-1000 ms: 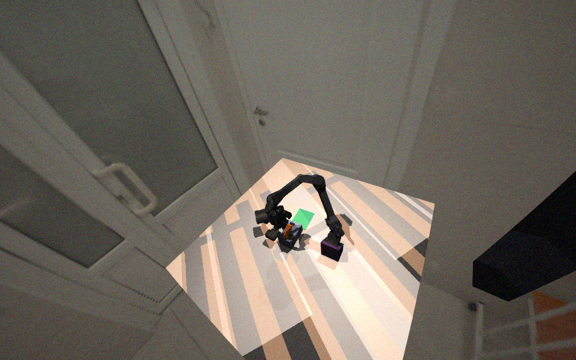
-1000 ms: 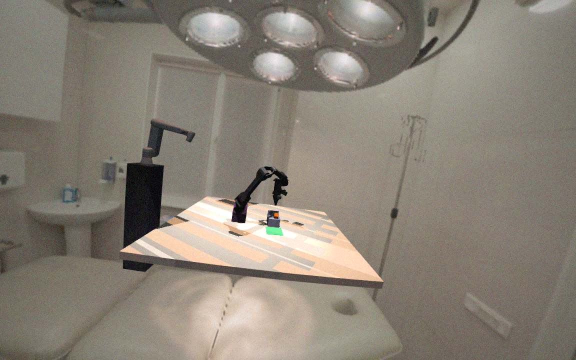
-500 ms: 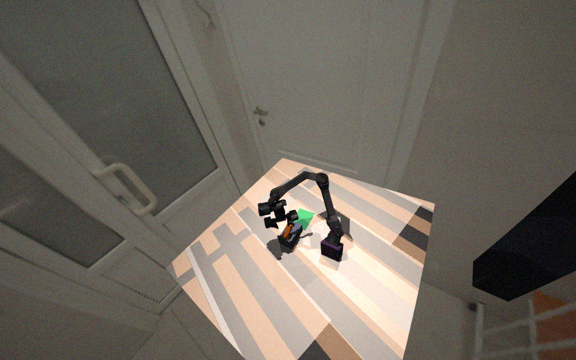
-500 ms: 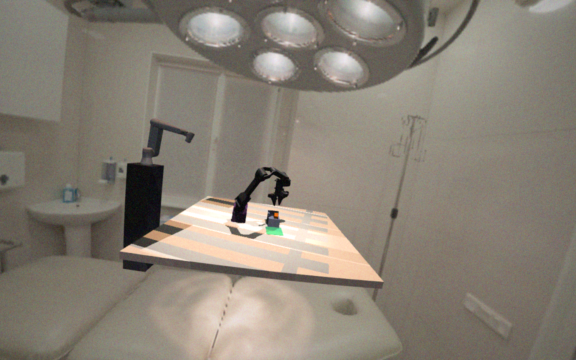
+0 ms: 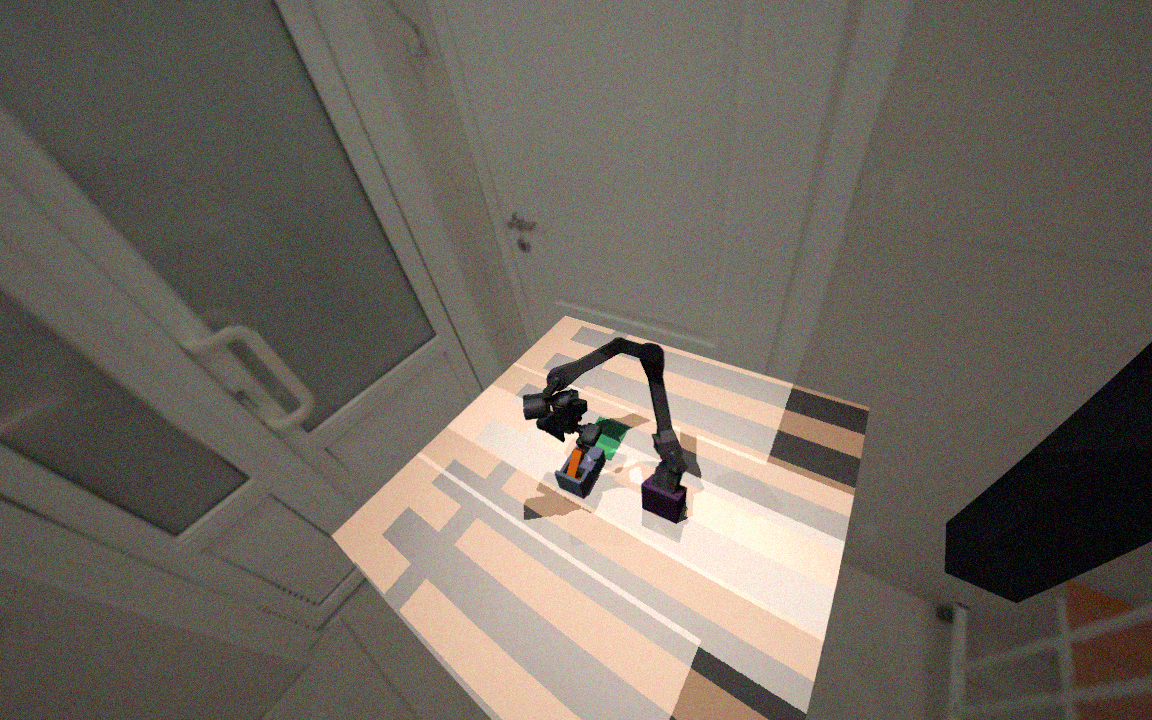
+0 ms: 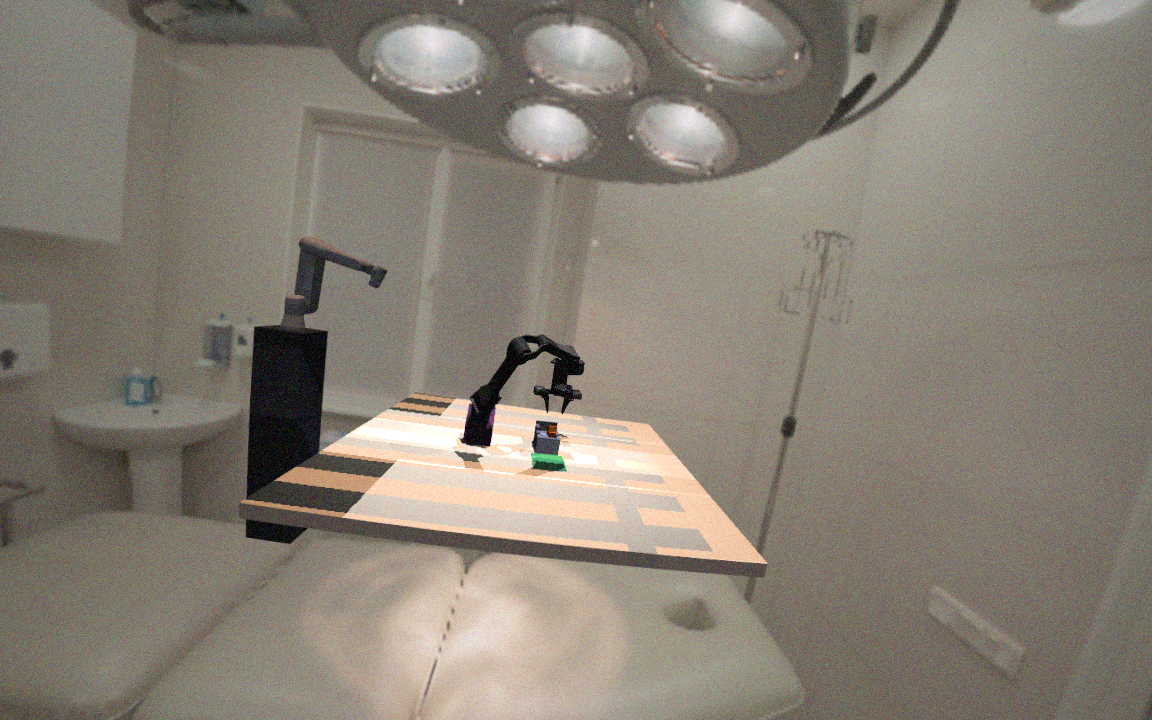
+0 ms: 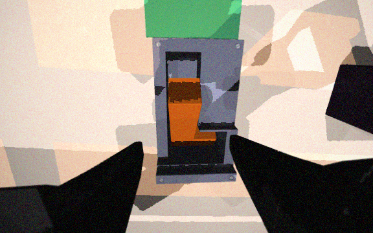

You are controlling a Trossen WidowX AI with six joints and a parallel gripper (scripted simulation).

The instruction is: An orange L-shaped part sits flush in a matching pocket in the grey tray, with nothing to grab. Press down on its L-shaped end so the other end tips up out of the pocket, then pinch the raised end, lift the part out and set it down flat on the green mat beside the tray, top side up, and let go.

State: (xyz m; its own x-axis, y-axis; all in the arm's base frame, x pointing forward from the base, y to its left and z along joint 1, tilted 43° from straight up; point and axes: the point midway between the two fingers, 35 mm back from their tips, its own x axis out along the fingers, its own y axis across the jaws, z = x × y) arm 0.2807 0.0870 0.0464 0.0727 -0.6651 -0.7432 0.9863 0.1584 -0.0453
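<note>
Right now the orange L-shaped part is 110 mm below my gripper tip, 30 mm to the left of it and 20 mm behind it. Also, from my gripper tip: green mat (160 mm below, 150 mm to the right).
</note>
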